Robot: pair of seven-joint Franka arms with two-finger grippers.
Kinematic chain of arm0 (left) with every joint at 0, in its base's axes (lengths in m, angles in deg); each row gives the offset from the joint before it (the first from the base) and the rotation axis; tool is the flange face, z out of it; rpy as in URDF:
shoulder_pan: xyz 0 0 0.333 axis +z
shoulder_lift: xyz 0 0 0 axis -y
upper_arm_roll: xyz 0 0 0.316 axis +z
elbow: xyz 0.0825 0 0 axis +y
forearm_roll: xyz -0.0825 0 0.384 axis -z
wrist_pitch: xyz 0 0 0 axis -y
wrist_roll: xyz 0.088 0 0 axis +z
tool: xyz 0 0 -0.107 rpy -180 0 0
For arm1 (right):
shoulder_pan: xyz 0 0 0.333 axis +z
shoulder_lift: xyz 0 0 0 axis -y
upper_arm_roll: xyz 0 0 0.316 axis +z
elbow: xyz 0.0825 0 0 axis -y
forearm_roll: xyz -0.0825 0 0.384 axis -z
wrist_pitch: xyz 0 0 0 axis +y
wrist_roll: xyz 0.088 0 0 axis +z
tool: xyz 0 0 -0.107 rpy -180 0 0
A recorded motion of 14 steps. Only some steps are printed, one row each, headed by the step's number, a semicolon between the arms.
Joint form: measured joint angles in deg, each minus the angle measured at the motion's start. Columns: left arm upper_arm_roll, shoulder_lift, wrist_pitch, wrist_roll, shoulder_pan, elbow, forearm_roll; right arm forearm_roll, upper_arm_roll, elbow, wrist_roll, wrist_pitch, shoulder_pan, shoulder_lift.
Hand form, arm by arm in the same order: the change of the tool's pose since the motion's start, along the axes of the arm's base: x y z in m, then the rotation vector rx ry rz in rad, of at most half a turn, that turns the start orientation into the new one. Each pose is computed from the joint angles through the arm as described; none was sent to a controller.
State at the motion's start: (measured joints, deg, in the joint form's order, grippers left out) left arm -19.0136 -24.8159 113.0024 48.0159 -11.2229 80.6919 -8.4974; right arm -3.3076 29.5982 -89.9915 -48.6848 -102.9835 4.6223 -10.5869
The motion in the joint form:
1: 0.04 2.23 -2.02 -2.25 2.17 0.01 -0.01; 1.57 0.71 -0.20 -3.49 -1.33 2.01 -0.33
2: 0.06 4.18 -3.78 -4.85 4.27 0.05 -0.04; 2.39 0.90 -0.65 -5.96 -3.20 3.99 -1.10
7: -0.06 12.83 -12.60 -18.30 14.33 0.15 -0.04; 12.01 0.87 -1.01 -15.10 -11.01 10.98 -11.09
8: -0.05 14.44 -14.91 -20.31 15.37 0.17 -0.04; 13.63 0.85 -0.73 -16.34 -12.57 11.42 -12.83
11: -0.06 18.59 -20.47 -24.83 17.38 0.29 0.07; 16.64 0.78 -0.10 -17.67 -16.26 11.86 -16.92
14: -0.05 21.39 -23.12 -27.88 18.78 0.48 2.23; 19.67 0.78 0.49 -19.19 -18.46 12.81 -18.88
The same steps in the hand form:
1: 0.0024 0.0269 0.0223 0.0166 -0.0102 0.0001; -0.0119 0.0232 -0.0023 -0.0101 -0.0167 -0.0113
2: 0.0038 0.0524 0.0413 0.0336 -0.0185 -0.0071; -0.0202 0.0433 -0.0103 -0.0076 -0.0251 -0.0169
7: -0.0096 0.1683 0.1205 0.1205 -0.0252 -0.0577; -0.0245 0.1097 -0.1019 -0.0715 -0.0439 -0.0194
8: -0.0184 0.1804 0.1332 0.1378 -0.0129 -0.0715; -0.0206 0.1153 -0.1154 -0.0736 -0.0542 -0.0263
11: -0.0446 0.2022 0.1647 0.1748 0.0159 -0.1073; -0.0090 0.1236 -0.1480 -0.0688 -0.0708 -0.0280
14: -0.0629 0.2118 0.1855 0.1596 0.0246 -0.1347; -0.0081 0.1344 -0.1609 -0.0704 -0.1050 -0.0200

